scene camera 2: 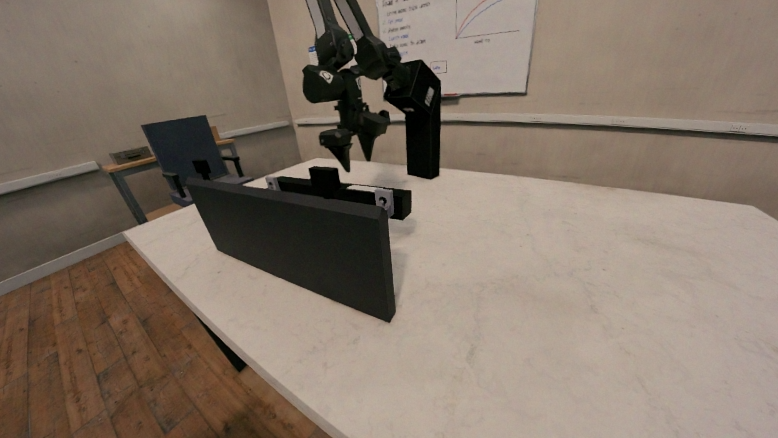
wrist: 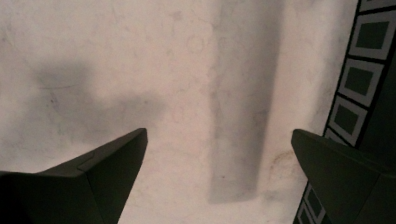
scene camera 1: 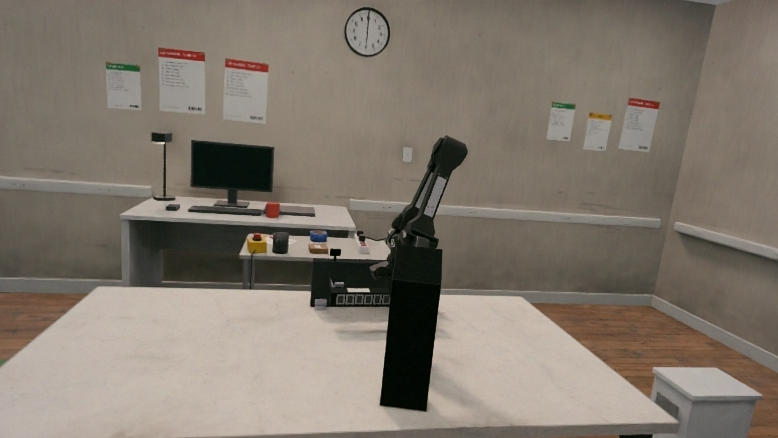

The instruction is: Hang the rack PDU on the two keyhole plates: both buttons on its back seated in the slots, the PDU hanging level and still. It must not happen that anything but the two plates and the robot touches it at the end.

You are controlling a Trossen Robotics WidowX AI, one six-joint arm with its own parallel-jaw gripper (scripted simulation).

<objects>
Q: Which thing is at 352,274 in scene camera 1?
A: A dark upright panel.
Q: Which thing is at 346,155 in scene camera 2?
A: My gripper.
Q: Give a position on a rack PDU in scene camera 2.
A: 402,199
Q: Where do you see a dark upright panel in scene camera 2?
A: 346,258
</objects>
